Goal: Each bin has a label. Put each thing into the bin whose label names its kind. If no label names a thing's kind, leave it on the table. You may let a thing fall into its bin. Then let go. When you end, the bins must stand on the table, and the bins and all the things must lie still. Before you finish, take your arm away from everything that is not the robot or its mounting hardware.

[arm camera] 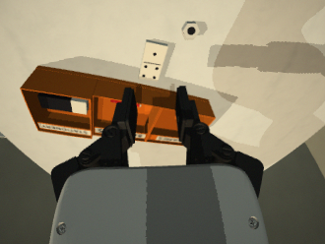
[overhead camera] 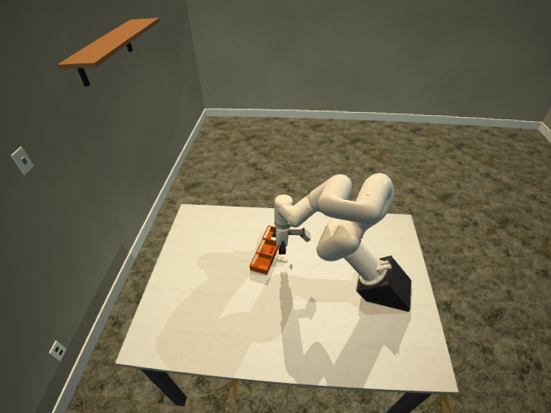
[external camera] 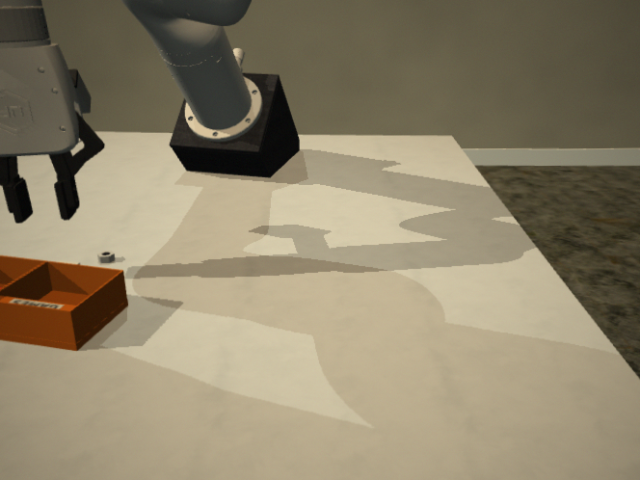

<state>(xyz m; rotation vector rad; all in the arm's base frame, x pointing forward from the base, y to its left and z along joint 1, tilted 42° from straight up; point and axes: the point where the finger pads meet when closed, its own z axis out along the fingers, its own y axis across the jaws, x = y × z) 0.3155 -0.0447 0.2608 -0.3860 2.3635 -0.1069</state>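
My gripper is now 8 cm above the white domino. From my hand the other things lie so: black thing 7 cm ahead, 10 cm to the right, 6 cm below; then grey nut 5 cm behind, 3 cm to the left, 9 cm below; then red battery 6 cm ahead, 2 cm to the right, 8 cm below.
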